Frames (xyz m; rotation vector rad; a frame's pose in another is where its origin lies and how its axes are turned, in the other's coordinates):
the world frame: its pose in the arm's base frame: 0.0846 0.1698 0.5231 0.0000 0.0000 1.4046
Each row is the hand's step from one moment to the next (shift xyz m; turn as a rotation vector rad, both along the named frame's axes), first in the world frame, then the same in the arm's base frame.
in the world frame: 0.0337 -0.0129 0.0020 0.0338 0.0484 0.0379
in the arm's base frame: 0.0183 0.0311 0.0020 -0.0421 0.0413 0.0379
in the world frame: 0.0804 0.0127 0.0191 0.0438 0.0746 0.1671
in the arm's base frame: 0.0008 0.0814 0.0191 -0.0663 0.0555 0.1671
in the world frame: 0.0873 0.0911 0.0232 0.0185 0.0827 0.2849
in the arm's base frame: -0.0754 0.1012 0.0232 -0.0785 0.0319 0.2849
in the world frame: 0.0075 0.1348 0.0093 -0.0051 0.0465 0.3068
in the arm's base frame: -0.1317 0.0297 0.0093 -0.0467 0.0027 0.3068
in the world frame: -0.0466 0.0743 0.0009 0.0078 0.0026 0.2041
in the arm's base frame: -0.0810 -0.0337 0.0009 -0.0013 0.0081 0.2041
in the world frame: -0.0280 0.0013 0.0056 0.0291 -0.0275 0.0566
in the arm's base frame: -0.0059 -0.0274 0.0056 0.0319 0.0241 0.0566
